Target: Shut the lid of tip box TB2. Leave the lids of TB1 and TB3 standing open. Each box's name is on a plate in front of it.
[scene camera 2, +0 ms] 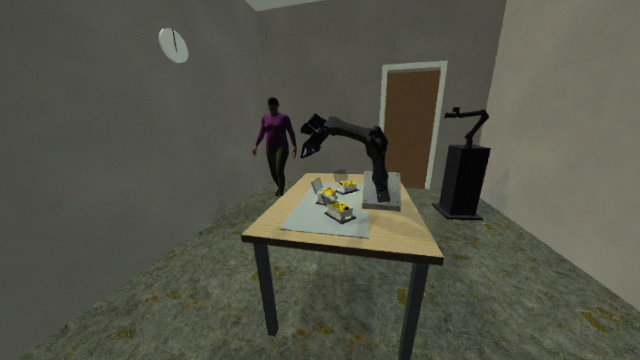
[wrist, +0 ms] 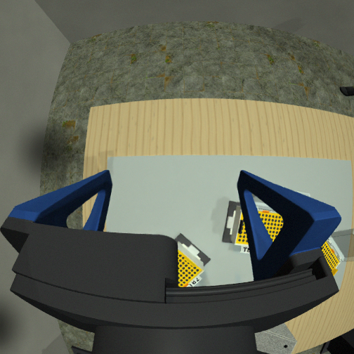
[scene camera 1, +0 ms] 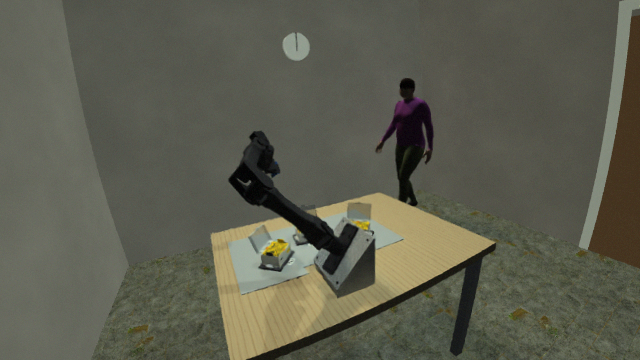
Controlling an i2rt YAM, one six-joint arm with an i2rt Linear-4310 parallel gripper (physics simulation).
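Frame: origin at the arm's base, x down, y ahead, z right, level; metres.
Where they show: gripper, fingertip midpoint: (scene camera 2: 303,157); arm's base at its link origin: (scene camera 2: 381,187) (scene camera 1: 341,248).
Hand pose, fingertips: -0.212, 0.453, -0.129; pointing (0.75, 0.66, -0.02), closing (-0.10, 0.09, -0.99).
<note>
Each offset is from my fingertips to the top centre of the thing, as dx, dy, dz. "spot": to the spot under its first point. Level surfaces: height alone.
Tip box TB2 (scene camera 1: 275,255) (scene camera 2: 340,212) (wrist: 189,269), filled with yellow tips, is the leftmost box in scene camera 1. Its name plate (wrist: 195,282) shows in the wrist view, partly cut off by the gripper body. Its clear lid {spot: +0.231, -0.149, -0.096} (scene camera 1: 259,239) stands open. The middle box {spot: +0.181, -0.138, -0.095} (scene camera 2: 327,194) (wrist: 269,225) has its lid {spot: +0.214, -0.041, +0.213} (scene camera 1: 309,210) (scene camera 2: 317,185) standing open; its plate is partly hidden by a finger. The third box {+0.264, -0.247, +0.355} (scene camera 1: 361,225) (scene camera 2: 346,187) (wrist: 330,256) also has its lid (scene camera 1: 359,210) open. My gripper (scene camera 2: 304,152) (wrist: 174,177) is open and empty, high above the table.
The boxes stand on a grey mat {dx +0.330} (scene camera 1: 245,277) (scene camera 2: 310,225) (wrist: 165,195) on the wooden table {dx +0.333} (scene camera 1: 425,235) (scene camera 2: 400,242) (wrist: 190,125). The arm's base (scene camera 1: 357,270) (scene camera 2: 382,204) is close to the boxes. A person (scene camera 1: 411,125) (scene camera 2: 276,132) is beyond the table.
</note>
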